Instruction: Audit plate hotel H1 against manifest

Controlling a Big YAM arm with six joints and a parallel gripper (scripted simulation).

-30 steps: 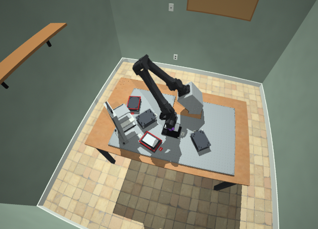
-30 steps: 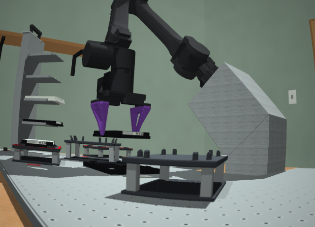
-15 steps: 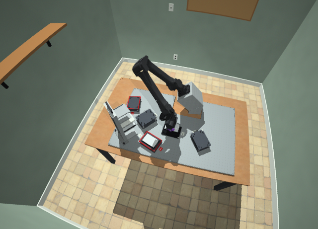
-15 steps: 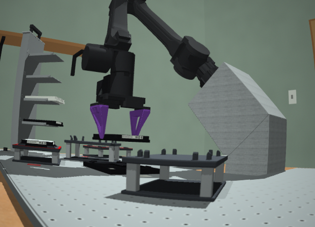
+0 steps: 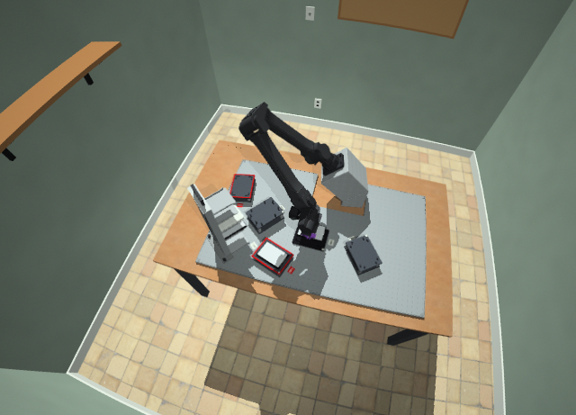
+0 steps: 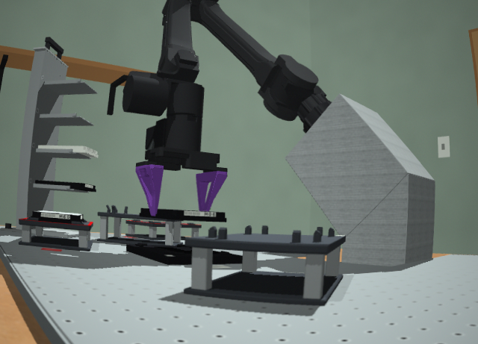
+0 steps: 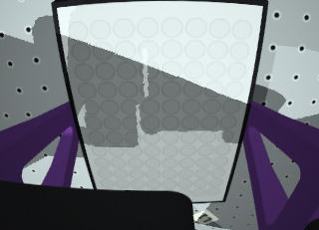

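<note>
Now: hand 60 mm above the flat black nest. The rest, counted from my hand: regrip nest (240 mm to the right, 100 mm behind, 10 mm below); RG deck label (170 mm behind, 160 mm to the right, 70 mm below); N6 deck label (110 mm to the left, 70 mm below, 20 mm ahead).
</note>
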